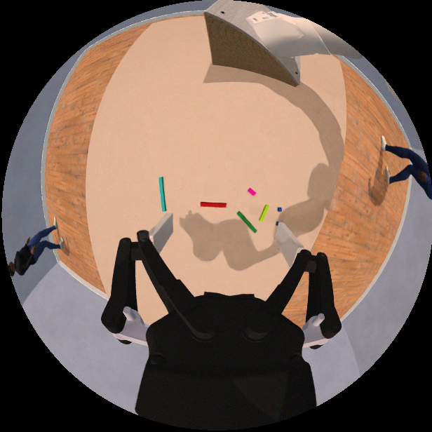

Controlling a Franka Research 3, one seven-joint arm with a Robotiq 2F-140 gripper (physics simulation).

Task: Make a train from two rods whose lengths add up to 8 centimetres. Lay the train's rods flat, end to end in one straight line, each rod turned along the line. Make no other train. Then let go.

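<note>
My gripper (225, 227) is open and empty, its fingers wide apart above the table. A teal rod (162, 194) lies beyond the left fingertip. A red rod (213, 204) lies crosswise between teal and green. A dark green rod (246, 222) lies slanted, partly in shadow. A lime rod (264, 213) lies just right of it, slanted the other way. A short magenta rod (251, 191) lies above them. Two tiny blue pieces, one (279, 209) and another (277, 223), lie near the right fingertip, the second partly hidden by it. All these lie flat and apart.
The pale table top (150, 125) has wooden floor on both sides. The arm's base mount (245, 47) stands at the top. The arm's shadow falls along the right and under the rods. Human figures (32, 249) (412, 167) stand at the far left and right.
</note>
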